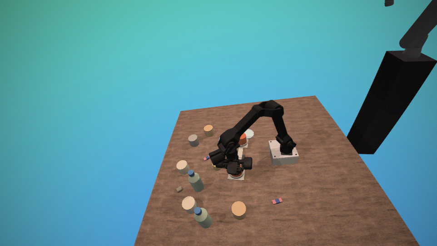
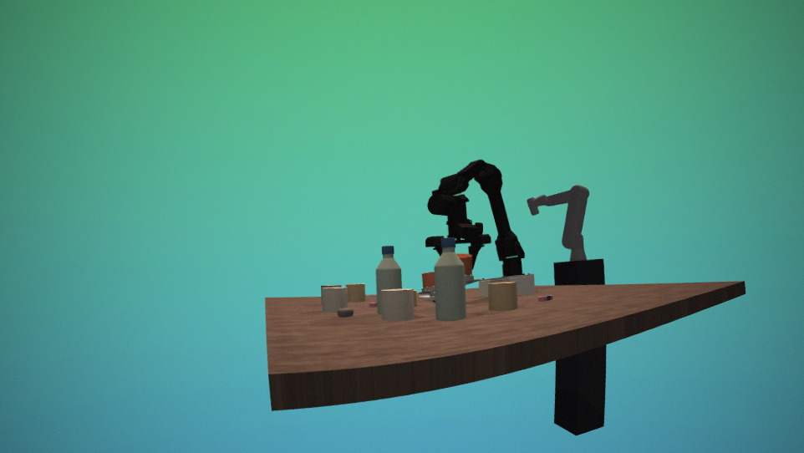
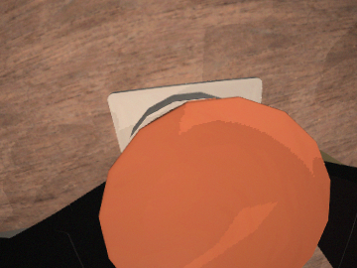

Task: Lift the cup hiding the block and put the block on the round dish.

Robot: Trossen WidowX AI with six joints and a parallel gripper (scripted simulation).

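The grey block lies 10 mm to the right of my gripper tip and 20 mm below it. Also, from my gripper tip: blue box (140 mm ahead, 290 mm to the right, 80 mm below); then orange cup (20 mm to the left, 10 mm above); then yellow ring (140 mm ahead, 70 mm to the right, 80 mm below).
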